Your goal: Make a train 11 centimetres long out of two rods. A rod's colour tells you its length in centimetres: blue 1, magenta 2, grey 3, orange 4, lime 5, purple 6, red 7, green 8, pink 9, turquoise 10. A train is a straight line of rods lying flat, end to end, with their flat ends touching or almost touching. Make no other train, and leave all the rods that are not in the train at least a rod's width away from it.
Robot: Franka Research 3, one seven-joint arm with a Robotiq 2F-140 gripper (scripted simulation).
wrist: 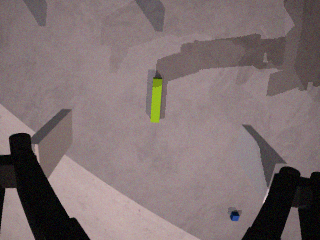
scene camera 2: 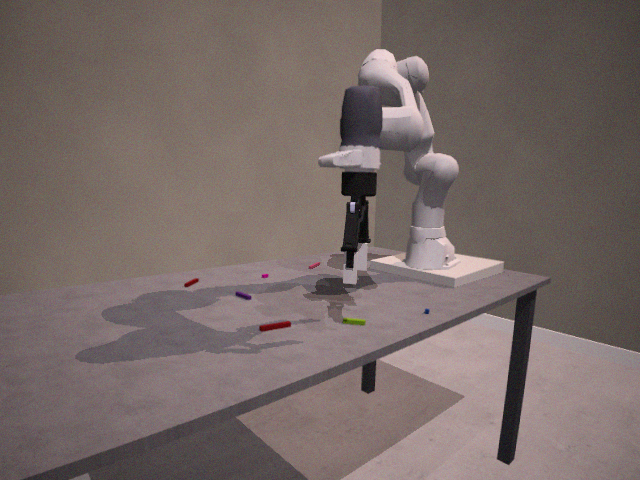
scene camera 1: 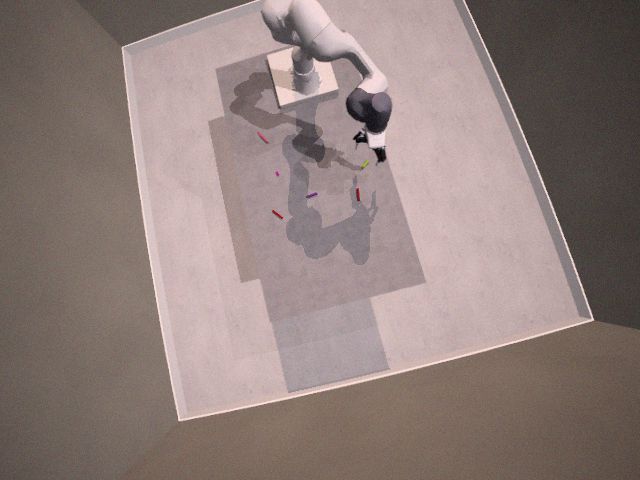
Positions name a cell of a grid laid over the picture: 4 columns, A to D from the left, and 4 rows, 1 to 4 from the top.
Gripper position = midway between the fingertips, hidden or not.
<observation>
In view: the gripper (scene camera 2: C3).
The gripper is seen too in the wrist view (wrist: B3).
</observation>
